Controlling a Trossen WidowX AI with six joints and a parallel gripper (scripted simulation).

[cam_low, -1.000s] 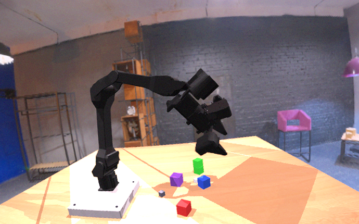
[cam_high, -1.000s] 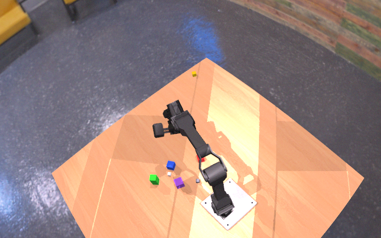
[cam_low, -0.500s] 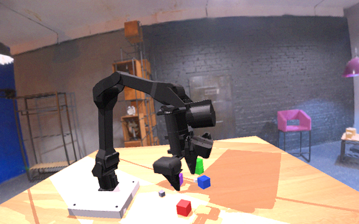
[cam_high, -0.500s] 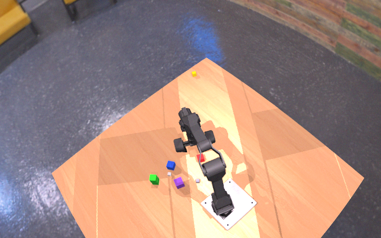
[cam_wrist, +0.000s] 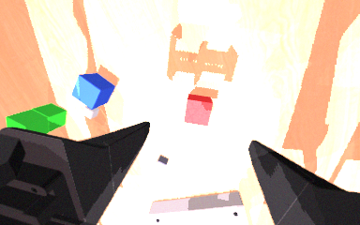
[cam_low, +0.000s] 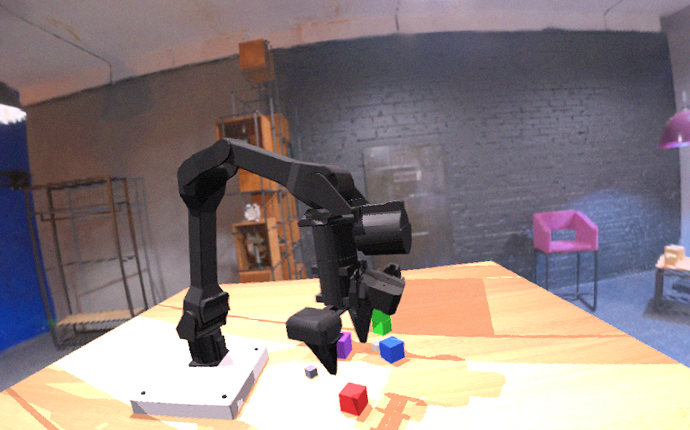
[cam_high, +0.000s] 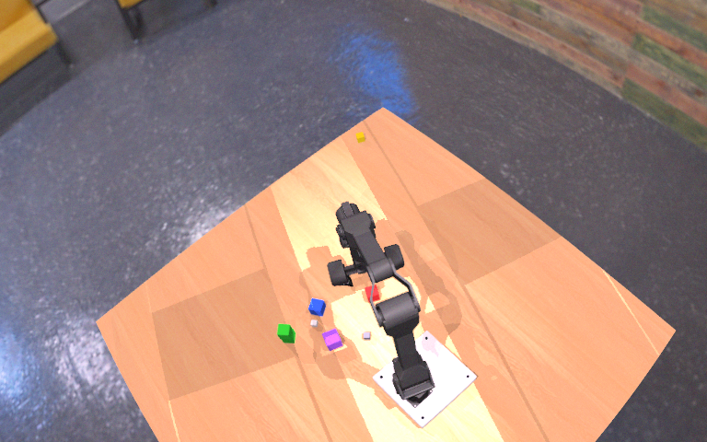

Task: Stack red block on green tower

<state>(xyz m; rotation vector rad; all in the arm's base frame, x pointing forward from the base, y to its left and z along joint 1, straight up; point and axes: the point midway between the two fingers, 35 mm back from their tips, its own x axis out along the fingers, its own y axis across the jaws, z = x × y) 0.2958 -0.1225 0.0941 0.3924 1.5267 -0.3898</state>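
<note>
The red block lies 7 cm below my gripper tip. Also, from my gripper tip: blue block: 8 cm ahead, 14 cm to the left, 7 cm below; purple block: 3 cm behind, 17 cm to the left, 7 cm below; small grey cube: 8 cm behind, 10 cm to the left, 8 cm below.
</note>
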